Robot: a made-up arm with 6 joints.
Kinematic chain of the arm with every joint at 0, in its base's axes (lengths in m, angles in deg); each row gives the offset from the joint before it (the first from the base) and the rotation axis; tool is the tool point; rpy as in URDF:
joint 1: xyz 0 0 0.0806 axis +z
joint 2: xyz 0 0 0 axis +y
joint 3: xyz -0.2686 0 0.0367 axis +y
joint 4: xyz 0.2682 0 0.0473 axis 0.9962 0 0.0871
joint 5: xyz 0 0 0 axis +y
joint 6: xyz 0.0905 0 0.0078 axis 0.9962 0 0.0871
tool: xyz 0 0 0 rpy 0 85 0
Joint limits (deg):
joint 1: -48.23..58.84
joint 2: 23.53..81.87
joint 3: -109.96..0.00
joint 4: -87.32..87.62
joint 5: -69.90..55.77
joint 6: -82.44..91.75
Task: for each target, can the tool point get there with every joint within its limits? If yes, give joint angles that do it. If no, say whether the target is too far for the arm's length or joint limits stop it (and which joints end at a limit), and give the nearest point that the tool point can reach.
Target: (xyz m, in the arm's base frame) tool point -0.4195 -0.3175 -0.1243
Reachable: no: joint limits stop it (at a limit: joint 1, joint 2, joint 3, joint 5) | nearest point -0.0054 -0.1012 0.0379 | short by 0.495 m
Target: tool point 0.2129 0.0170 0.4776
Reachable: yes | joints -2.82 59.68 -82.38 34.05 32.66 4.18
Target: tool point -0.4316 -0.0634 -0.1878
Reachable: no: joint limits stop it (at a limit: joint 1, joint 2, joint 3, joint 5) | nearest point -0.0109 -0.0660 0.0309 | short by 0.474 m
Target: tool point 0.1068 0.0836 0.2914
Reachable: yes | joints 47.34 33.46 -39.72 -20.64 43.17 -38.46
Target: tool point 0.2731 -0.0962 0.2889
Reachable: yes | joints -22.51 68.02 -52.75 48.46 13.30 52.86
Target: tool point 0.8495 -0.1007 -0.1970
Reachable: no: too far | nearest point 0.3021 -0.0358 0.1559 | short by 0.655 m
